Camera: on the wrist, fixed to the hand. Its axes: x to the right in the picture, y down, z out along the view.
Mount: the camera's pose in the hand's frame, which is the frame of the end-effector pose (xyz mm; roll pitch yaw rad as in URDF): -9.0 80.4 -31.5 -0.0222 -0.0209 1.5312
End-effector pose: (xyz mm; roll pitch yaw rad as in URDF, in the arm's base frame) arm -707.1 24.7 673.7 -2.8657 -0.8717 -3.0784
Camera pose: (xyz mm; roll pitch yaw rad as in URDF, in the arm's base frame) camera -700.3 111.2 672.2 -2.2666 0.1584 1.8891
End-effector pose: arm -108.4 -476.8 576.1 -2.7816 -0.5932 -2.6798
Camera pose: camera -139.6 -395.9 572.0 -2.5266 0.2899 2.2862
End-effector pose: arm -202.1 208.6 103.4 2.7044 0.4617 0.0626
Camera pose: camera -178.6 150.5 163.4 2.6072 -0.3513 -1.2767
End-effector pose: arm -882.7 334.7 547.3 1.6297 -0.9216 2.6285
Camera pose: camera -834.1 276.6 589.8 -1.6562 -0.6863 -0.4099
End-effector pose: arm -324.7 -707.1 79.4 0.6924 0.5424 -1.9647
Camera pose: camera -251.4 -744.4 107.2 0.6701 -0.5699 -0.8508
